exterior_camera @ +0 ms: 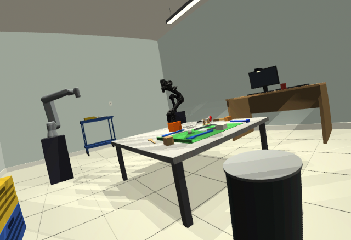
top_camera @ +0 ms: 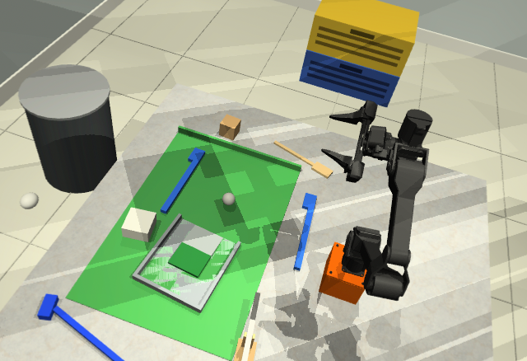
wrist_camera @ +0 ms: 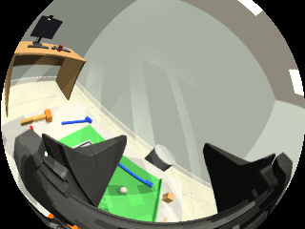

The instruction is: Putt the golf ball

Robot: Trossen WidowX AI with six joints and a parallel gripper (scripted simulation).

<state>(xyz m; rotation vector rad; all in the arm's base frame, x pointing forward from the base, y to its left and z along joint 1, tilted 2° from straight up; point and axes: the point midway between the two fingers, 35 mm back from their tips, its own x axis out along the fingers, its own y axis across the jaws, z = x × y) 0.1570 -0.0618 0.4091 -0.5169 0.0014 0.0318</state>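
The red putter is 40 mm ahead of my gripper tip, 350 mm to the left of it and 460 mm below it. Also, from my gripper tip: white golf ball 230 mm ahead, 120 mm to the right, 490 mm below; green mat 290 mm ahead, 10 mm to the right, 510 mm below; white block 460 mm ahead, 70 mm to the left, 490 mm below.
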